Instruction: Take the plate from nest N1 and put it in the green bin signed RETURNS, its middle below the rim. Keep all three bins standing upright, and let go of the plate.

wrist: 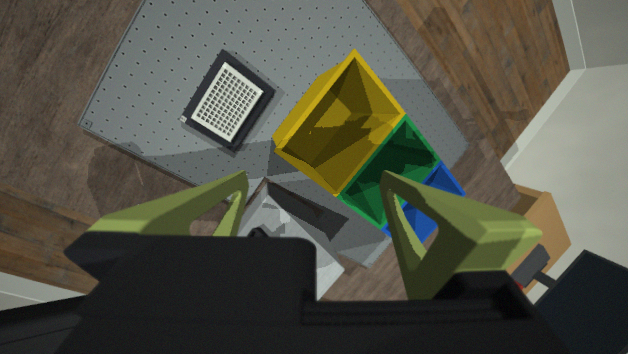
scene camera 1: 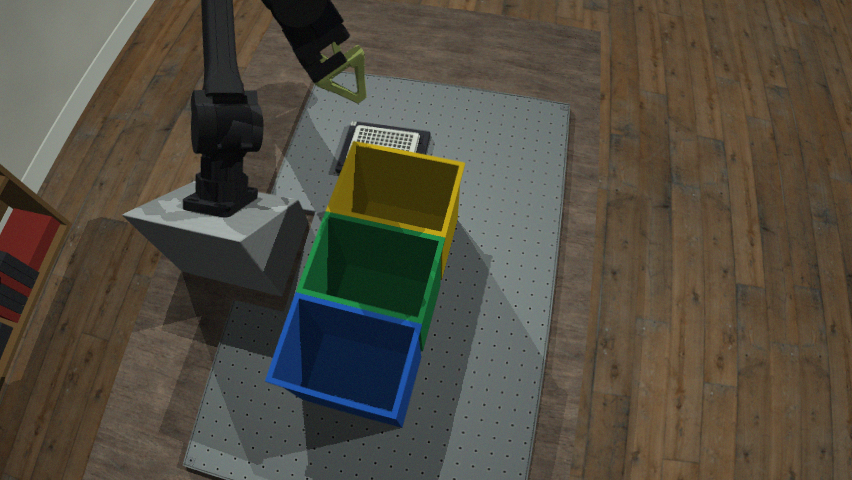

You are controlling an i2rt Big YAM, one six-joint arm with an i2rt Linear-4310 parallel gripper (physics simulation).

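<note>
The white plate with a grid of small wells lies flat in a dark nest; no N1 label is readable. The green bin stands upright between the yellow bin and the blue bin, which also stand upright. The RETURNS sign does not show. The inside of the green bin holds no plate in scene camera 1. My gripper is open and empty, high above the board's far end, off to the side of the plate.
The yellow bin stands close beside the nest and partly hides it in scene camera 1. All rest on a grey perforated board. The arm's grey pedestal stands beside the bins. A wooden shelf is at the side.
</note>
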